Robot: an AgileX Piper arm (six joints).
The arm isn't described. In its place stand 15 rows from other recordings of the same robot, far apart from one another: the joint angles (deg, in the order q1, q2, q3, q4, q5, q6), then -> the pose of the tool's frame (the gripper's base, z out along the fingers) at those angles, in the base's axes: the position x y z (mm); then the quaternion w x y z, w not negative.
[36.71, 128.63, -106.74, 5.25, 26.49, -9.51] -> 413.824 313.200 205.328 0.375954 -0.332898 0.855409 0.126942
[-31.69, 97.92, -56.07, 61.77, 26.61, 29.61] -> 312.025 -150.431 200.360 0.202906 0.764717 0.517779 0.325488
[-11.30, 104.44, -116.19, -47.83, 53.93, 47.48] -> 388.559 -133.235 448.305 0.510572 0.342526 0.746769 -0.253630
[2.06, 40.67, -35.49, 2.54, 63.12, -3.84] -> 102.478 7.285 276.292 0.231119 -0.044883 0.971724 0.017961
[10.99, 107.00, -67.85, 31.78, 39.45, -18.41] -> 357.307 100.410 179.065 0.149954 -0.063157 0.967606 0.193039
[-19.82, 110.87, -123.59, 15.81, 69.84, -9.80] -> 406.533 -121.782 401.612 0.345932 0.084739 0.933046 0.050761
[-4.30, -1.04, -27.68, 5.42, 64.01, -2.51] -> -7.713 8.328 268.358 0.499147 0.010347 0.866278 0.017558
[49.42, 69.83, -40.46, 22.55, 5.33, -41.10] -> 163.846 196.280 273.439 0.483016 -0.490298 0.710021 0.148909
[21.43, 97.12, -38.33, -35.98, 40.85, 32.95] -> 237.090 55.492 125.101 0.053635 -0.145018 0.969780 -0.188731
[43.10, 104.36, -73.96, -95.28, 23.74, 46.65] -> 331.650 260.391 266.600 0.529921 -0.510218 0.647527 -0.198924
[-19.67, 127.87, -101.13, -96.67, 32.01, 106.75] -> 472.254 -219.691 226.371 0.544879 0.348148 0.712224 -0.273196
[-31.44, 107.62, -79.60, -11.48, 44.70, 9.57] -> 331.780 -217.769 219.596 0.173019 0.289365 0.934064 -0.117716
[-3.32, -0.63, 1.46, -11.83, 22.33, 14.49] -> 51.595 -10.093 171.018 0.589265 0.071118 0.804229 -0.030425
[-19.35, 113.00, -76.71, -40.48, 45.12, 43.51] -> 364.453 -172.353 181.140 0.165509 0.303731 0.906249 -0.243036
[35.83, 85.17, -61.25, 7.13, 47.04, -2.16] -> 235.357 180.128 264.504 0.183467 -0.287505 0.933439 0.111234
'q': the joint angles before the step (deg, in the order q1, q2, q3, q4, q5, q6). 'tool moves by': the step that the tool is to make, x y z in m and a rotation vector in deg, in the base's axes. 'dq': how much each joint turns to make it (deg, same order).
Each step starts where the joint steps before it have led.
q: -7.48 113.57 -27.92 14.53 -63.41 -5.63
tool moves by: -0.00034 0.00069 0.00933 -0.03 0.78 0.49
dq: 0.00 -2.83 0.00 0.00 3.48 -1.07
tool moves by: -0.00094 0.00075 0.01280 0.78 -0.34 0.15
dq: 0.00 -3.49 0.05 0.05 3.31 0.00
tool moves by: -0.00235 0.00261 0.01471 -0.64 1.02 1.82
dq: 0.00 -4.41 0.10 -0.92 5.03 -1.78
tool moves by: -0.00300 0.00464 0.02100 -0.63 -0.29 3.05
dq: 0.00 -5.65 -0.07 -2.59 5.36 -0.69
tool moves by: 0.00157 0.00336 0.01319 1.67 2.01 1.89
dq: 0.00 -3.58 -1.67 -1.86 7.72 1.15
